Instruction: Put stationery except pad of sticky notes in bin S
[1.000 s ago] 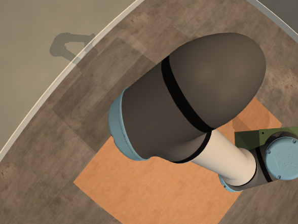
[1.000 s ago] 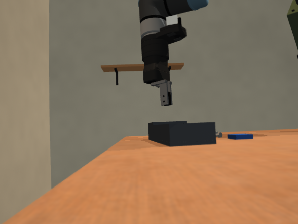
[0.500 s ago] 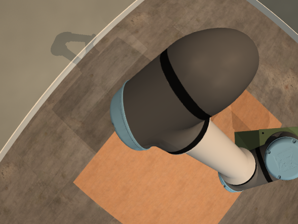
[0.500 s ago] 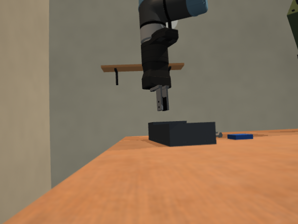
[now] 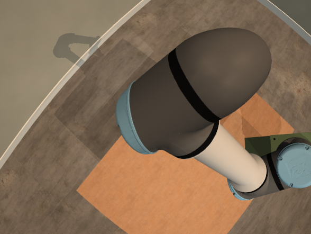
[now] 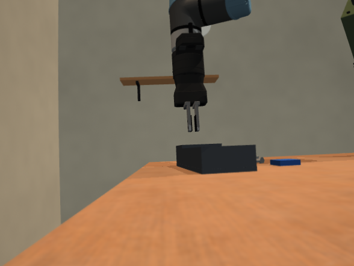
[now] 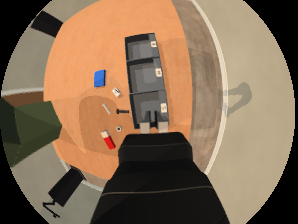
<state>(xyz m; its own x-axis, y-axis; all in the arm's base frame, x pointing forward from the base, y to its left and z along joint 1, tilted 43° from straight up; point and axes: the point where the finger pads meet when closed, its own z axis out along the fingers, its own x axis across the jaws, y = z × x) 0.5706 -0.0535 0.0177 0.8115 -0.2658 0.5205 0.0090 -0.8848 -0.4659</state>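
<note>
Right now the dark bin is 1 cm behind my hand, 9 cm to the left of it and 7 cm below it. From my hand the other things lie so: nut 10 cm behind, 5 cm to the right, 9 cm below; then black screw 9 cm behind, 9 cm below; then white clip-like piece 10 cm behind, 6 cm to the left, 9 cm below.
</note>
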